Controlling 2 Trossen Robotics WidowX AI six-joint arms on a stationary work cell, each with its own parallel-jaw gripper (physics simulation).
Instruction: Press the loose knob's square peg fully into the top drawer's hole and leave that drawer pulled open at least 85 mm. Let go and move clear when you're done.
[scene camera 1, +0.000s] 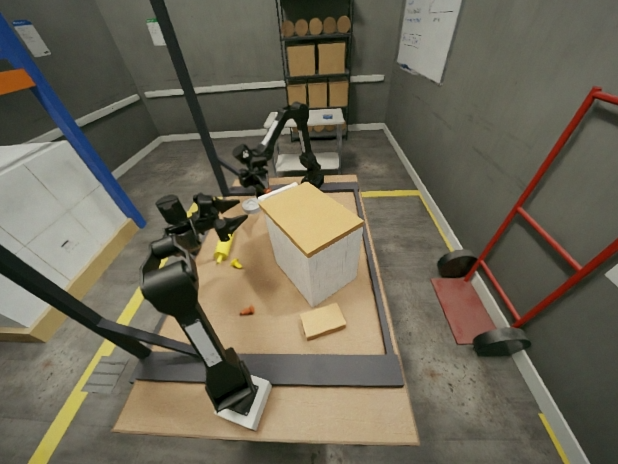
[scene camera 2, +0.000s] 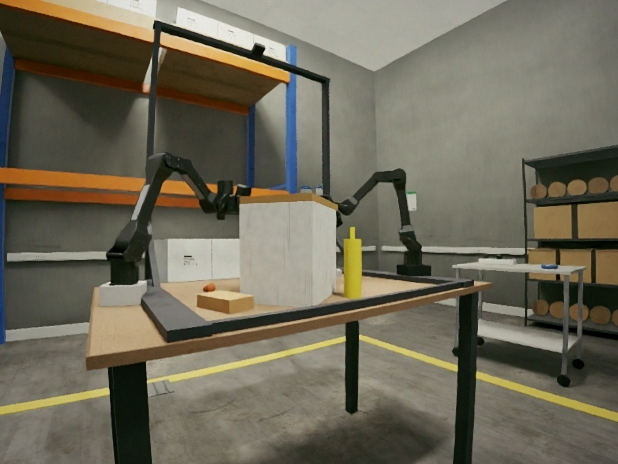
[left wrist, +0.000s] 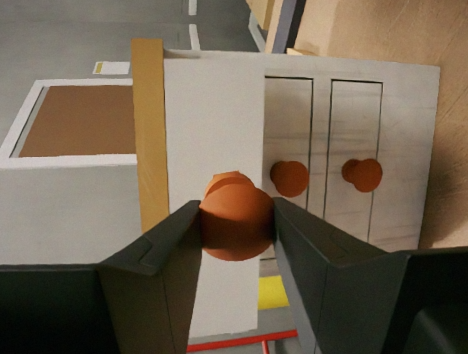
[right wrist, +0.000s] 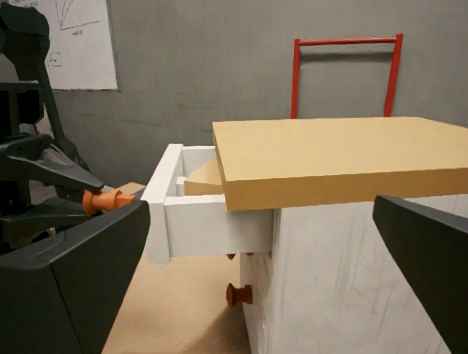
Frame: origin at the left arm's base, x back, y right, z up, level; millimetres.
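Seen in the pictures: left gripper, fingertip midpoint: (scene camera 1: 267, 191) (left wrist: 236, 210) (right wrist: 102, 201); right gripper, fingertip midpoint: (scene camera 1: 243, 207) (right wrist: 262, 208); left arm's base at its link origin: (scene camera 1: 312, 178) (scene camera 2: 413, 265); right arm's base at its link origin: (scene camera 1: 242, 396) (scene camera 2: 124, 283).
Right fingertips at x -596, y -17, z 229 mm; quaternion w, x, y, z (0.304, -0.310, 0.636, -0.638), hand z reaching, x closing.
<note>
Offsets run from my right fingertips to a thing's middle. "*": to the spot under its first point.
The loose orange knob {dx +173, dy +20, dz -56 mm} (left wrist: 236, 230) (right wrist: 100, 202) is held in my left gripper (left wrist: 236, 210), which is shut on it. Its peg {* dx +157, dy +10, dz -53 mm} (right wrist: 126, 200) points at the front panel of the top drawer (left wrist: 215, 120) (right wrist: 159, 220), close to it. In the left wrist view the knob covers the place where the hole would show; whether the peg's tip is in the hole I cannot tell. The top drawer stands pulled out from the white cabinet {dx +59, dy -194, dz -148 mm} (scene camera 1: 312, 272) (scene camera 2: 275, 250). My right gripper (scene camera 1: 242, 210) (right wrist: 262, 208) is open and empty, beside the drawer and cabinet.
Two fixed knobs (left wrist: 290, 179) (left wrist: 368, 175) stick out below the top drawer. A tan block {dx +114, dy -101, dz -57 mm} (right wrist: 202, 187) lies inside it. On the table are an orange piece {dx -195, dy -66, dz -276 mm} (scene camera 1: 247, 310), a wooden block {dx -139, dy -314, dz -272 mm} (scene camera 1: 323, 321) (scene camera 2: 225, 301), a yellow bottle {dx +25, dy +199, dz -262 mm} (scene camera 1: 223, 249) and an upright yellow bottle {dx +216, dy -259, dz -188 mm} (scene camera 2: 352, 267).
</note>
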